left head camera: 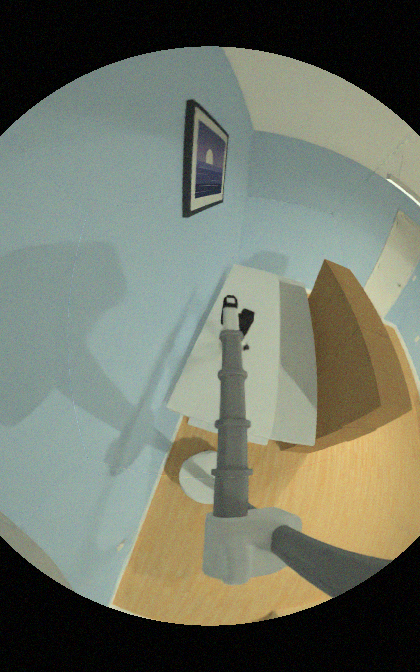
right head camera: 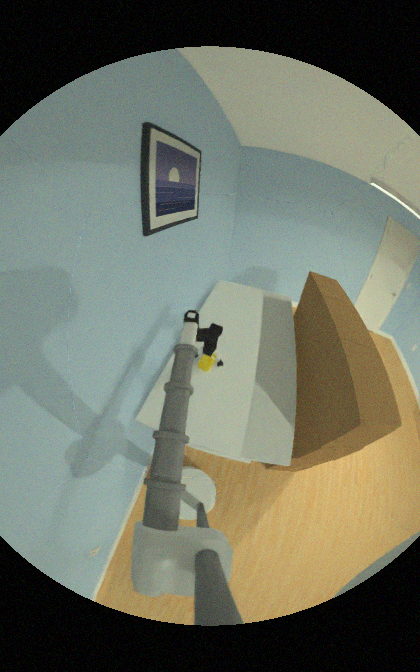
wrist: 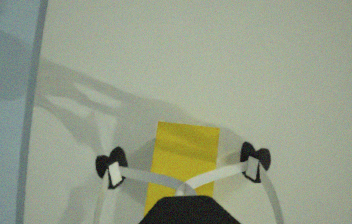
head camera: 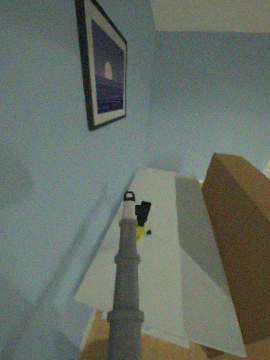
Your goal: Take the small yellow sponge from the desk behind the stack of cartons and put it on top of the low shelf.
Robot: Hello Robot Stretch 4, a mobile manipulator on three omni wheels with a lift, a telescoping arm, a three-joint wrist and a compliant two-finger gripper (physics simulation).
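Places are measured from the robot's base along level axes (x ahead, y left, z up), in centimetres.
Pixels of known places: gripper, fingertip midpoint: (wrist: 181, 158) (head camera: 138, 230).
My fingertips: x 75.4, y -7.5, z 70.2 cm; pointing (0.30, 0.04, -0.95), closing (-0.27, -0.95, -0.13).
Observation:
Behind a point stands the place of what it marks.
The yellow sponge (head camera: 140, 232) @(x 70.7, y -8.5, z 73.7 cm) (right head camera: 206, 363) (wrist: 185, 150) @(x 75.6, y -8.4, z 73.7 cm) lies flat on the white desk (head camera: 155, 280) @(x 43.4, y -15.7, z 69.2 cm) (left head camera: 255, 400) (right head camera: 225, 410) (wrist: 280, 65) @(x 82.1, y -22.8, z 69.2 cm). In the wrist view it is between the two fingertips, with a gap to each side, and its near end is hidden by the gripper body. My gripper (wrist: 181, 158) @(x 75.4, y -7.5, z 70.2 cm) is open above the sponge. In the left head camera view the arm hides the sponge. The stack of cartons (head camera: 240, 240) @(x 60.1, y -69.9, z 80.8 cm) (left head camera: 345, 350) (right head camera: 330, 370) stands at the desk's right side. The low shelf cannot be made out.
A blue wall with a framed picture (head camera: 109, 75) @(x 95.2, y 12.3, z 161.5 cm) (left head camera: 210, 160) (right head camera: 175, 180) runs along the desk's left side. A round white object (left head camera: 197, 477) (right head camera: 200, 490) stands on the wooden floor (left head camera: 340, 490) (right head camera: 320, 505) in front of the desk.

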